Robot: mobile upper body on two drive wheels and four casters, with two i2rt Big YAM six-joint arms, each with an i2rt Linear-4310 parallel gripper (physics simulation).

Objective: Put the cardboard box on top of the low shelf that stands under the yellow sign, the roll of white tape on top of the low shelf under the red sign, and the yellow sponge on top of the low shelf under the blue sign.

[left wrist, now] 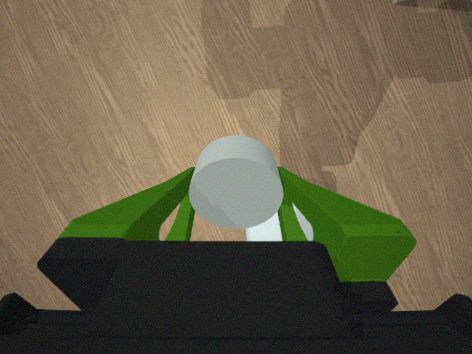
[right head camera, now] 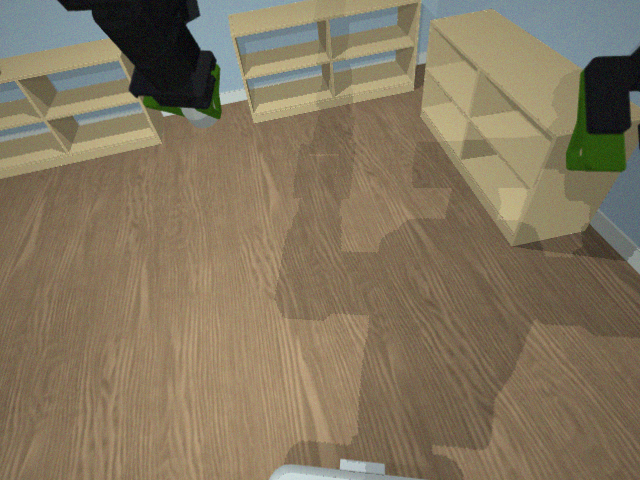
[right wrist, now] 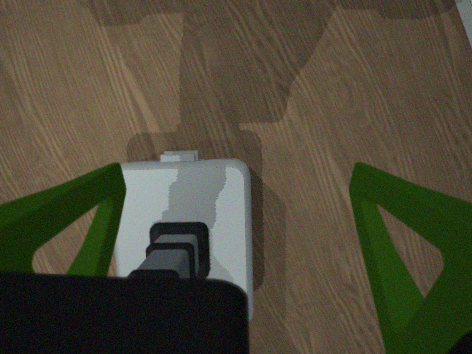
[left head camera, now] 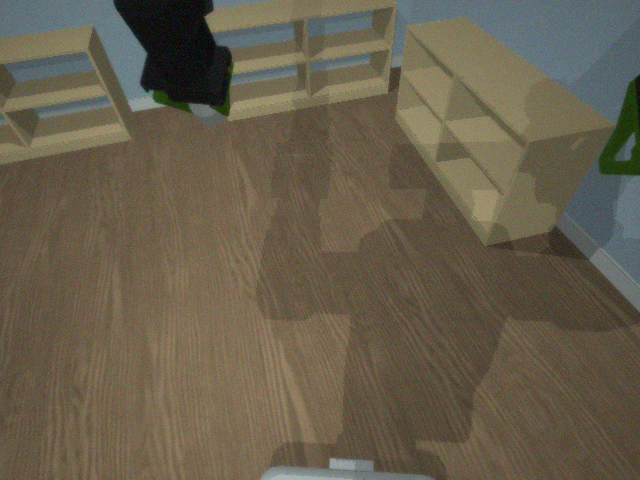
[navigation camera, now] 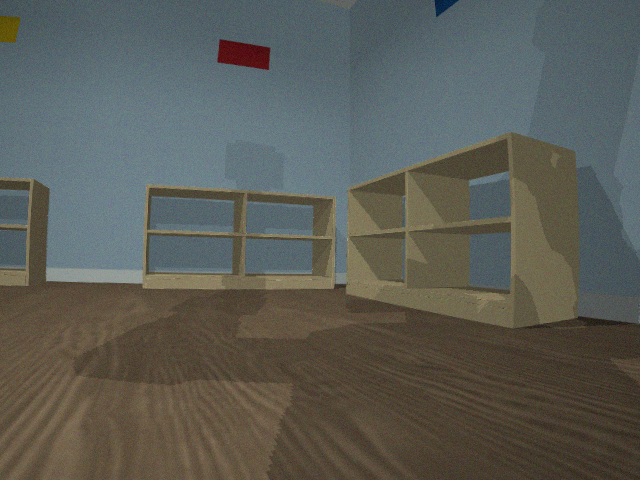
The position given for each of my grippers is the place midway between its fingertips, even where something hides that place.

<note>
In view: my left gripper (left head camera: 211, 111), my right gripper (right wrist: 237, 175) and a roll of white tape (left wrist: 236, 184).
My left gripper is seen too in the left wrist view (left wrist: 236, 175) and in the right head camera view (right head camera: 203, 114). The right wrist view does not show the roll of white tape: it is out of frame. The navigation camera view misses the roll of white tape: it is out of frame.
</note>
